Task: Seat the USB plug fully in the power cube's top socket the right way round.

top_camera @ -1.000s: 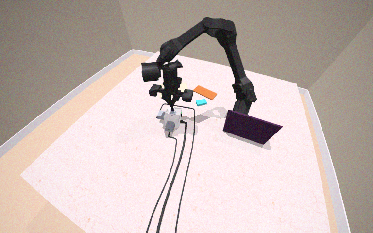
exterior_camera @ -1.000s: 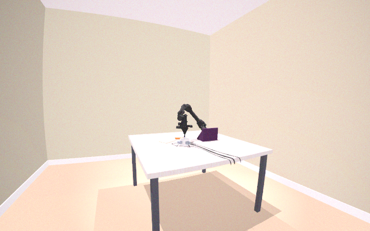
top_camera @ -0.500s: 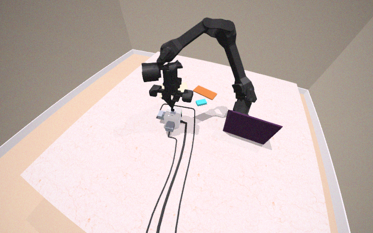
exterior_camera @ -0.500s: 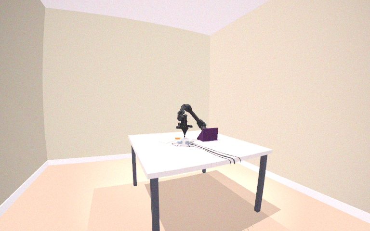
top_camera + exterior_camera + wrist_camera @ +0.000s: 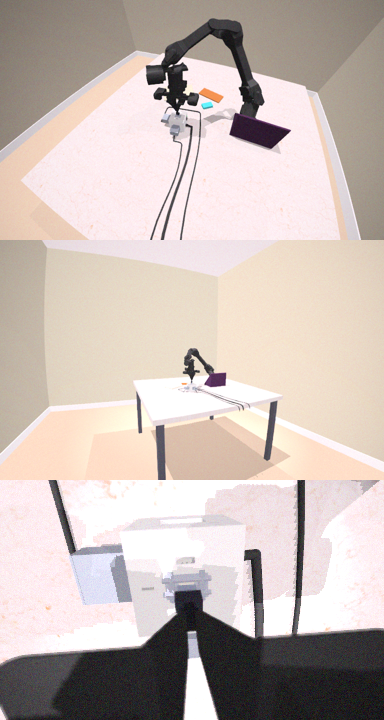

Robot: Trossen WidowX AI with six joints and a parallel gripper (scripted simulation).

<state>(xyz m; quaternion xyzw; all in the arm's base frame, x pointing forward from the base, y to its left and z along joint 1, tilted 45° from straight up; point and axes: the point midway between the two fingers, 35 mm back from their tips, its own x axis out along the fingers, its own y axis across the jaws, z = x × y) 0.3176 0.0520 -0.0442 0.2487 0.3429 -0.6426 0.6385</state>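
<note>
Right now my gripper tip is 20 mm above the black USB plug. Also, from my gripper tip: grey socket (50 mm below); then pale card (250 mm to the right, 110 mm below, 110 mm ahead); then teal block (190 mm to the right, 110 mm below, 110 mm behind).
</note>
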